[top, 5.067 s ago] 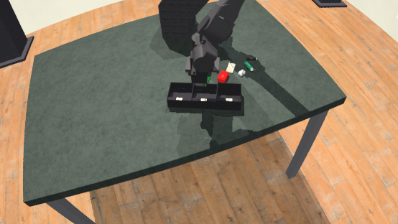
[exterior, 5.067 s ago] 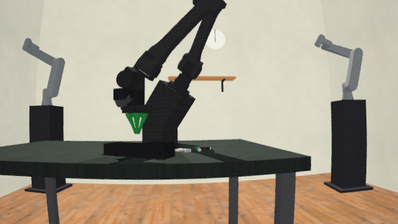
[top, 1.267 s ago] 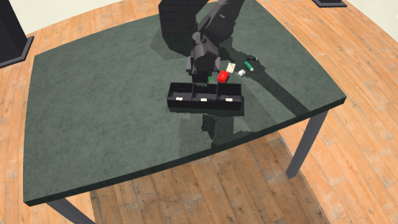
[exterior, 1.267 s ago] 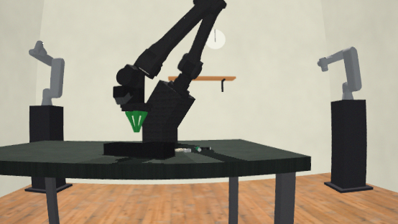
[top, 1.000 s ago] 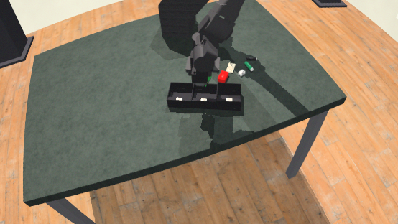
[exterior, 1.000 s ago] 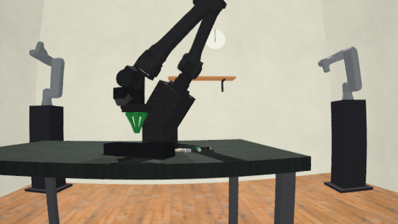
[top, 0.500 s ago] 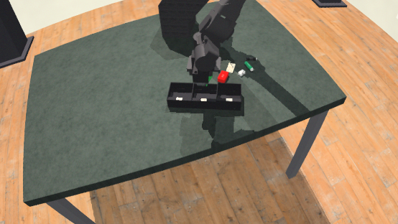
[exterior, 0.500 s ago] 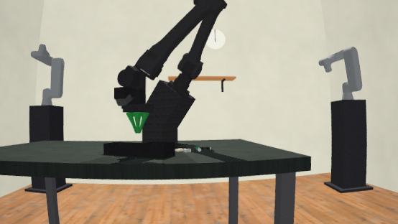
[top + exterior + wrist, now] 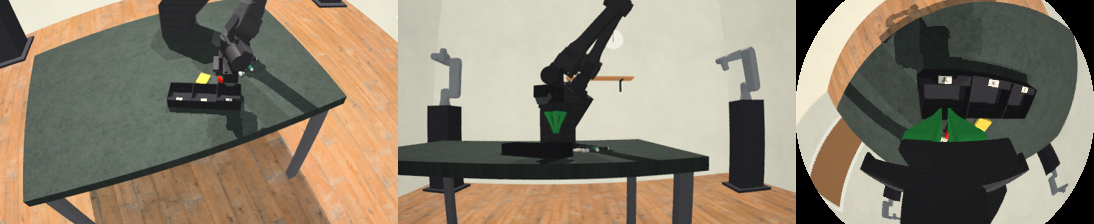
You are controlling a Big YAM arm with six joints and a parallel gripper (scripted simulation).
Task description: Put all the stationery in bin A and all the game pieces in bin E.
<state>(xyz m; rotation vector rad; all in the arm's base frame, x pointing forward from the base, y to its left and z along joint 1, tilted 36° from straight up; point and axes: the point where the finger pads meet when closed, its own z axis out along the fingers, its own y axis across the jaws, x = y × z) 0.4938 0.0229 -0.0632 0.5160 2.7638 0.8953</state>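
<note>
My hand is 160 mm past the white die, 60 mm to the right of it and 80 mm above it. From my hand the other things lie so: red block 120 mm behind, 20 mm to the left, 80 mm below; then bin row 20 mm behind, 80 mm to the right, 60 mm below; then yellow block 120 mm behind, 60 mm to the right, 80 mm below.
</note>
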